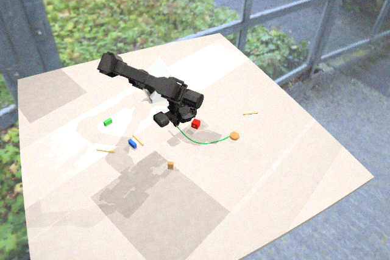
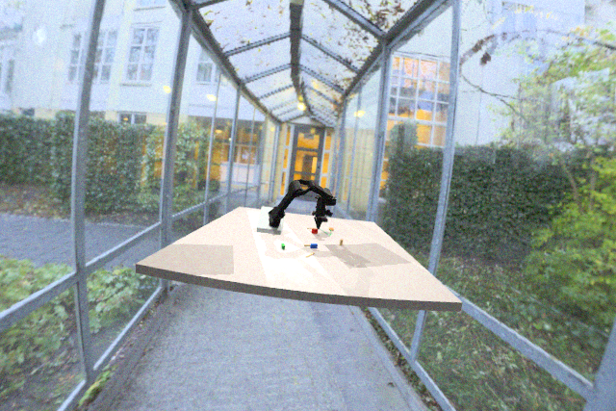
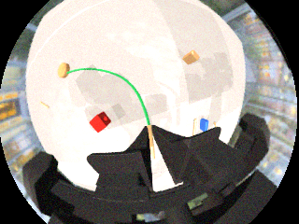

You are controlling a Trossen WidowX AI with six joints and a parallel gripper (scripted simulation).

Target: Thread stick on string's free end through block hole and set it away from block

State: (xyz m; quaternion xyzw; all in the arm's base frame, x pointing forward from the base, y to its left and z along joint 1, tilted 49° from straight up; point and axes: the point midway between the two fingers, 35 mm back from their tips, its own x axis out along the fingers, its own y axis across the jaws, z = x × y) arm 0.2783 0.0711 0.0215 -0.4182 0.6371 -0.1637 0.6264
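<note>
Right now the red block is 3 cm behind my gripper tip, 10 cm to the left of it and 4 cm below it. Also, from my gripper tip: wooden block: 16 cm ahead, 7 cm to the right, 4 cm below; then thin wooden stick: 2 cm behind, 1 cm to the right; then blue block: 19 cm to the right, 5 cm below.
</note>
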